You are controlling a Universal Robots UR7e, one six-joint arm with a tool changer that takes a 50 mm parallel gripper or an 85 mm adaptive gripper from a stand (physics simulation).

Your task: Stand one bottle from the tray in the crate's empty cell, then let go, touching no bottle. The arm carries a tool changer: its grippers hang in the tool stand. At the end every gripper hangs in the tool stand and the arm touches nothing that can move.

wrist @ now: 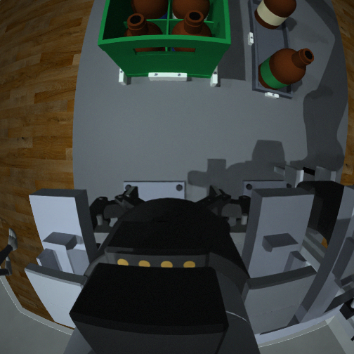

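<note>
The green crate stands at the top of the view, its far part cut off by the edge. Brown bottles, including a near left one and a near right one, stand in its cells; no empty cell shows. The grey tray right of the crate holds a green-labelled bottle and a cream-labelled bottle. My gripper, on the arm, has its two fingers spread wide with nothing between them. It is well short of the crate and tray, between grey parts of the tool stand.
A left upright of the stand flanks my gripper. A second, black tool hangs in the stand at the right. Light plates lie beyond my fingers. White brackets sit at the foot of the crate.
</note>
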